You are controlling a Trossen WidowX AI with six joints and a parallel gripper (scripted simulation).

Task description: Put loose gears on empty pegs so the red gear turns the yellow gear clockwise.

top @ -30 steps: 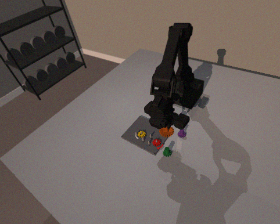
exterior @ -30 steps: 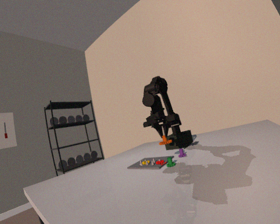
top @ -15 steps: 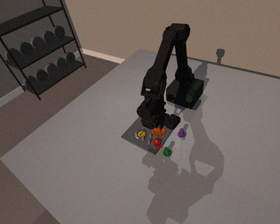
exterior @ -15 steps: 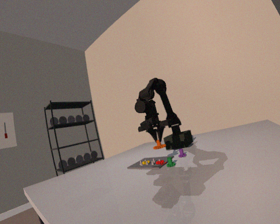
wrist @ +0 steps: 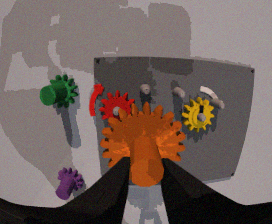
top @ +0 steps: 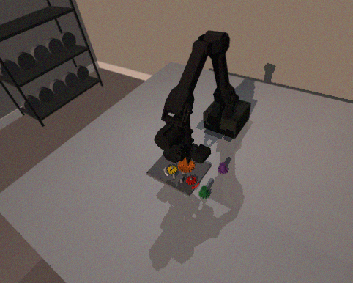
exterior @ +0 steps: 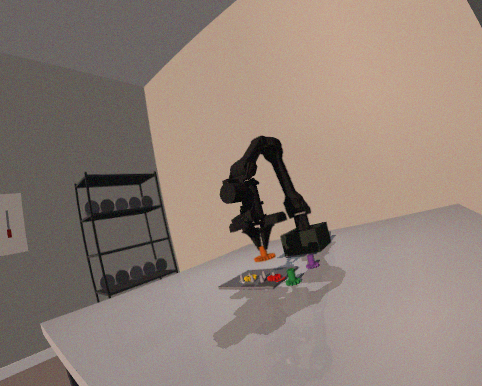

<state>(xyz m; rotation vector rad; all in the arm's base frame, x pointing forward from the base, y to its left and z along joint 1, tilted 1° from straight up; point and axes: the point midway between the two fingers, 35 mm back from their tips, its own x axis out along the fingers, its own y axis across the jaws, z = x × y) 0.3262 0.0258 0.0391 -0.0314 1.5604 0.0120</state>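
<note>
Right now my gripper tip is 1 cm past the grey board, 5 cm to the left of it and 9 cm above it. Round my gripper tip: red arrow: 2 cm ahead, 5 cm to the left, 9 cm below; orange gear: 1 cm below; red gear: 1 cm ahead, 3 cm to the left, 8 cm below.
</note>
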